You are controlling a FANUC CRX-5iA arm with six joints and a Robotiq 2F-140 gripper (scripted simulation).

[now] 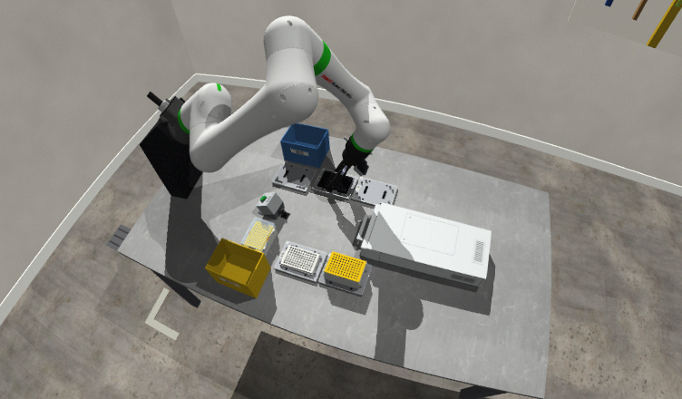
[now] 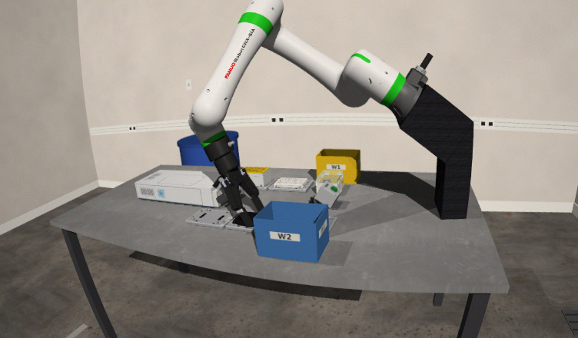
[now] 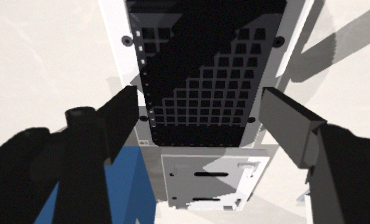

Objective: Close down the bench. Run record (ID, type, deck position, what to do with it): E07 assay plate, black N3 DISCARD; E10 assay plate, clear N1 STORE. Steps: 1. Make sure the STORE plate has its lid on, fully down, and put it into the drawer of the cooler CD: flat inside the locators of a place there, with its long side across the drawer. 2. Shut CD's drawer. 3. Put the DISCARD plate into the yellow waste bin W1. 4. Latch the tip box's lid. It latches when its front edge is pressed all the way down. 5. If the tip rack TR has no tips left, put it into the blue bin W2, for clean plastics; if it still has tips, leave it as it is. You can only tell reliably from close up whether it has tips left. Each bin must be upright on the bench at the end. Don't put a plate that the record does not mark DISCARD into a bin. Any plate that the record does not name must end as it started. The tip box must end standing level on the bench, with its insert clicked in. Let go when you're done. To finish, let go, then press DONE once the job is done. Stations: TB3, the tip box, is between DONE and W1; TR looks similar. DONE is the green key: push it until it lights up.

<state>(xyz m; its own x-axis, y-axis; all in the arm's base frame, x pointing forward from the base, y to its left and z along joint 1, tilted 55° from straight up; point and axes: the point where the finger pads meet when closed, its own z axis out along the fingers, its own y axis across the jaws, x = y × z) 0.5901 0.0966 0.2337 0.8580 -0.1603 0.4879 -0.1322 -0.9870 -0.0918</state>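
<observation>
Right now my hand is 20 mm above the black assay plate. Round my hand: green DONE key: 270 mm behind, 150 mm to the right, 30 mm above; clear lid: 250 mm to the right, 250 mm ahead, 10 mm below; blue bin W2: 170 mm to the left, 150 mm behind.
</observation>
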